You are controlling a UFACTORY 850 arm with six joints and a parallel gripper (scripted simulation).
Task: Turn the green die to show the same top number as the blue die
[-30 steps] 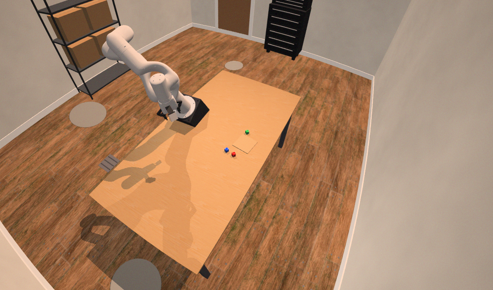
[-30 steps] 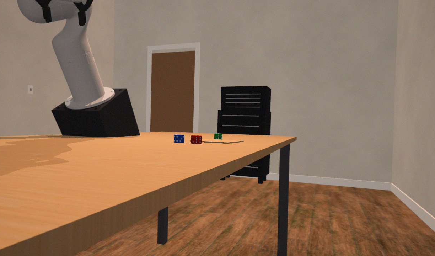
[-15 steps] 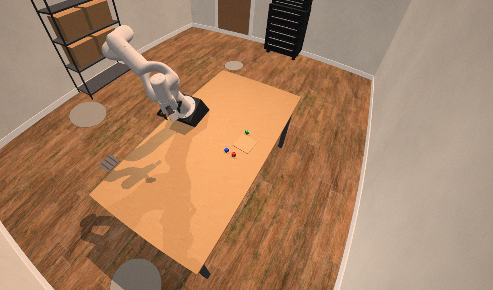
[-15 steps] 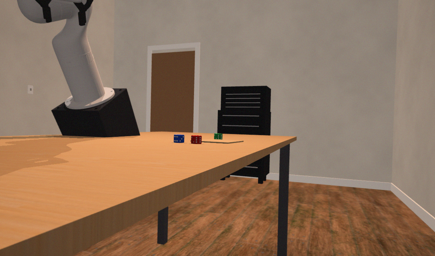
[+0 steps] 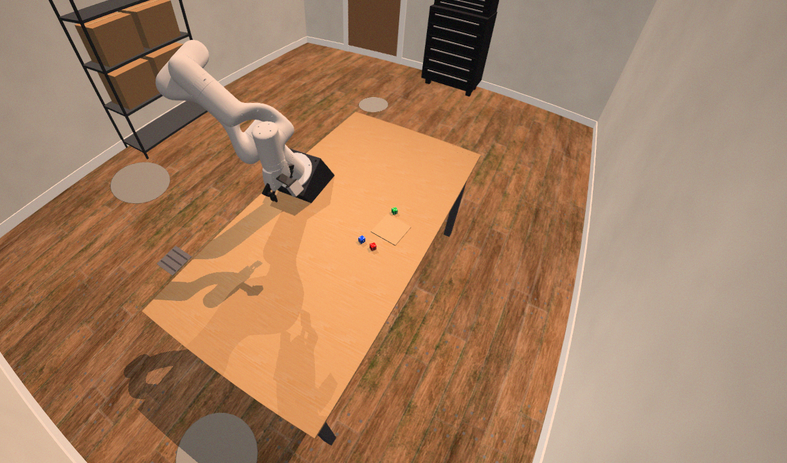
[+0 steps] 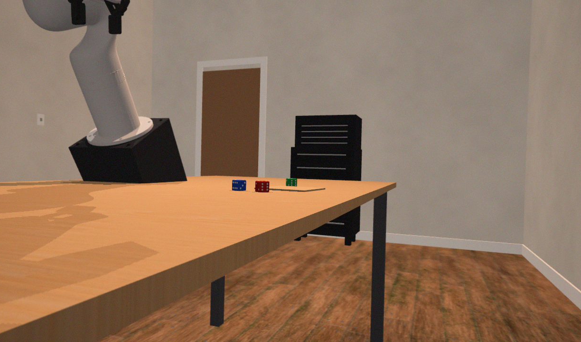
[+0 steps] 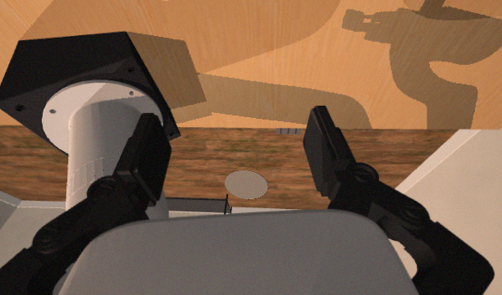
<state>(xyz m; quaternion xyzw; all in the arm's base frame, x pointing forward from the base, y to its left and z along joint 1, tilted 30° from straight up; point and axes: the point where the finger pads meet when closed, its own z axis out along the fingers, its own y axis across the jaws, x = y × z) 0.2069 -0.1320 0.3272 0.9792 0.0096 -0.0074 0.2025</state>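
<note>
The blue die lies 240 mm ahead of my hand, 200 mm to the left of it and 340 mm below it. Also, from my hand: red die: 300 mm ahead, 190 mm to the left, 340 mm below; tan mat: 320 mm ahead, 340 mm to the left, 350 mm below; green die: 270 mm ahead, 440 mm to the left, 340 mm below.
</note>
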